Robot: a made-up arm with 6 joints.
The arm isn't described. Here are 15 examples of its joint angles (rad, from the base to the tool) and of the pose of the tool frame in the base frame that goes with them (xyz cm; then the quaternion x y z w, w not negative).
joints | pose
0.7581 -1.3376 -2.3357 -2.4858 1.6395 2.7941 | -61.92 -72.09 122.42 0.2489 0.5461 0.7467 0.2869
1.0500 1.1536 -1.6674 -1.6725 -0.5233 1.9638 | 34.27 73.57 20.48 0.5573 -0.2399 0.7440 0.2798
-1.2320 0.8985 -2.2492 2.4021 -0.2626 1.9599 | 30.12 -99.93 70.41 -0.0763 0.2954 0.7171 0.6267
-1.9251 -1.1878 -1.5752 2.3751 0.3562 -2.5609 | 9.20 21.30 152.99 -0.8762 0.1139 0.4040 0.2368
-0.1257 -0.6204 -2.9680 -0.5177 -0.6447 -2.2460 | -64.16 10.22 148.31 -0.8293 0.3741 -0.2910 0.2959
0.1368 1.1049 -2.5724 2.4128 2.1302 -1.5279 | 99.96 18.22 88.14 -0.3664 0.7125 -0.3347 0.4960
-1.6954 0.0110 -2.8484 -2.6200 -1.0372 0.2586 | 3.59 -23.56 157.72 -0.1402 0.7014 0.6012 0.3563
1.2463 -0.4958 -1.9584 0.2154 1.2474 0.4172 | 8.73 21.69 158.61 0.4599 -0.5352 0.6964 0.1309
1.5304 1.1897 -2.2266 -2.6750 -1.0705 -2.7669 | 1.49 90.06 41.12 0.5152 0.0369 0.7641 0.3864
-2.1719 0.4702 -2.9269 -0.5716 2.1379 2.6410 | -39.30 -46.02 141.71 0.5743 0.0422 0.7608 0.2994
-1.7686 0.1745 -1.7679 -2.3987 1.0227 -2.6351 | -18.98 -80.37 119.64 -0.9196 -0.3816 -0.0801 0.0490
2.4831 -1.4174 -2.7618 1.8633 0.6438 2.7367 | 89.14 -70.84 100.80 -0.4328 -0.8512 -0.2213 0.1981
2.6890 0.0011 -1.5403 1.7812 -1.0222 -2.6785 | -51.31 36.33 110.48 0.0195 0.3664 -0.7932 0.4860
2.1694 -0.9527 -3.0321 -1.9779 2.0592 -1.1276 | 63.10 -67.85 119.53 0.1474 -0.4365 0.8531 0.2450
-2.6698 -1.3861 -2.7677 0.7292 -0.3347 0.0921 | 97.00 54.26 93.67 0.6447 -0.1470 -0.7038 0.2596
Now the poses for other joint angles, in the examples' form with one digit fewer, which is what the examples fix.
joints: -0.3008 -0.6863 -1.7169 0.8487 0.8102 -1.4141
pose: 17.9 -4.0 157.2 -0.376 -0.401 0.827 0.118
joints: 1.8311 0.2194 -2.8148 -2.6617 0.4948 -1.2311
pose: -6.5 38.3 166.7 -0.903 0.194 0.375 0.084
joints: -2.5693 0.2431 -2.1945 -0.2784 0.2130 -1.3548
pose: -60.4 -43.3 139.3 -0.131 0.484 0.101 0.859
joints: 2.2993 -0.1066 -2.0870 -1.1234 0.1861 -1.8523
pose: -32.5 33.9 154.6 0.772 0.239 -0.287 0.514
